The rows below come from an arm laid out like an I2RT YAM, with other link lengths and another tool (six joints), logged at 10 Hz.
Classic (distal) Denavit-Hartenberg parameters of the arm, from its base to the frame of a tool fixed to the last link. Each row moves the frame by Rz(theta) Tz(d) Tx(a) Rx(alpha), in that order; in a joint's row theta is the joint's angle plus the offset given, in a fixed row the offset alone. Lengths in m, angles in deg.
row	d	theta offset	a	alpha
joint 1	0.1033	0	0.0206	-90
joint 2	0	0	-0.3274	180
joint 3	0	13.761	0.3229	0
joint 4	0.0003	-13.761	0.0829	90
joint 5	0.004	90	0	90
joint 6	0.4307	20.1	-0.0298	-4.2
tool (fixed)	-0.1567	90	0	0
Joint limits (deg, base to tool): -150..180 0..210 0..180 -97..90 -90..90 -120..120
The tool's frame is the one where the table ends.
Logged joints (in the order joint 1, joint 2, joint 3, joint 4, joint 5, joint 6), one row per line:
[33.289, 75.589, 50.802, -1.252, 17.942, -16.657]
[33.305, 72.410, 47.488, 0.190, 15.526, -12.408]
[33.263, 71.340, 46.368, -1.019, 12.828, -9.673]
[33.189, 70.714, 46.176, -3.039, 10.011, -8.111]
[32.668, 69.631, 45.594, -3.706, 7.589, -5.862]
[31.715, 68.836, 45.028, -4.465, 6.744, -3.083]
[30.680, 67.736, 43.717, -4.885, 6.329, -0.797]
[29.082, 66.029, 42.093, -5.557, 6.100, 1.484]
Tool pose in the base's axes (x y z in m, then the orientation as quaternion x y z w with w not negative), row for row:
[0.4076, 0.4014, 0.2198, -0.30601, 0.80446, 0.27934, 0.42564]
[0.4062, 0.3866, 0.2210, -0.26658, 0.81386, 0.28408, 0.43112]
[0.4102, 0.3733, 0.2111, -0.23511, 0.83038, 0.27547, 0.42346]
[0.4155, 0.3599, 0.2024, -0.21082, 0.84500, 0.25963, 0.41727]
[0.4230, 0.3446, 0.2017, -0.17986, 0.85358, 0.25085, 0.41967]
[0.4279, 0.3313, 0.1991, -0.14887, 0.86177, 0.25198, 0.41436]
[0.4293, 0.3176, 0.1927, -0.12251, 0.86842, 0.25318, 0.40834]
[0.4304, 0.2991, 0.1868, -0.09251, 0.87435, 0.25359, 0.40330]
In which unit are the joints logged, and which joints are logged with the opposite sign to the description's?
The joints are logged in degrees. Opposite sign: joint 5.
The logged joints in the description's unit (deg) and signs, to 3 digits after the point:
[33.289, 75.589, 50.802, -1.252, -17.942, -16.657]
[33.305, 72.410, 47.488, 0.190, -15.526, -12.408]
[33.263, 71.340, 46.368, -1.019, -12.828, -9.673]
[33.189, 70.714, 46.176, -3.039, -10.011, -8.111]
[32.668, 69.631, 45.594, -3.706, -7.589, -5.862]
[31.715, 68.836, 45.028, -4.465, -6.744, -3.083]
[30.680, 67.736, 43.717, -4.885, -6.329, -0.797]
[29.082, 66.029, 42.093, -5.557, -6.100, 1.484]

